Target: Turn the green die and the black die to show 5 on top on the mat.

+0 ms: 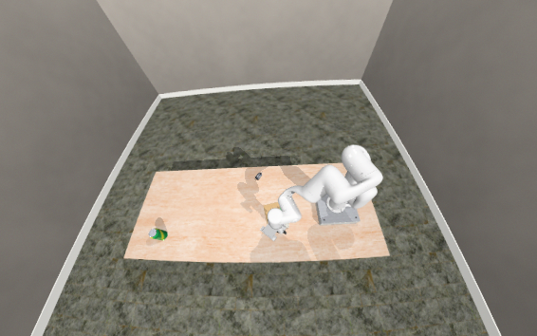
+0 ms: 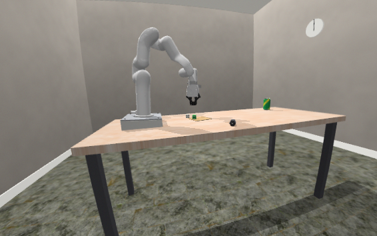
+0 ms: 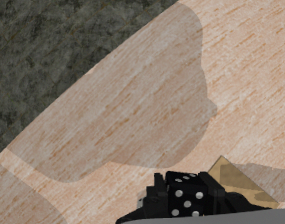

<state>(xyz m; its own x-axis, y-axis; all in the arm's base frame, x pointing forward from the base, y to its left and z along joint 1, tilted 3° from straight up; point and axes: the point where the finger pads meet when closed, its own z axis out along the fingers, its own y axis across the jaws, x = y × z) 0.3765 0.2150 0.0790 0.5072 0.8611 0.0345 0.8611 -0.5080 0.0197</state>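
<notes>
The tan mat lies 3 cm ahead of my hand, 13 cm to the right of it and 12 cm below it. Also, from my hand: white die 6 cm behind, 5 cm to the right, 11 cm below; then green die 1 cm behind, 14 cm to the right, 10 cm below; then black die 1 cm below.
</notes>
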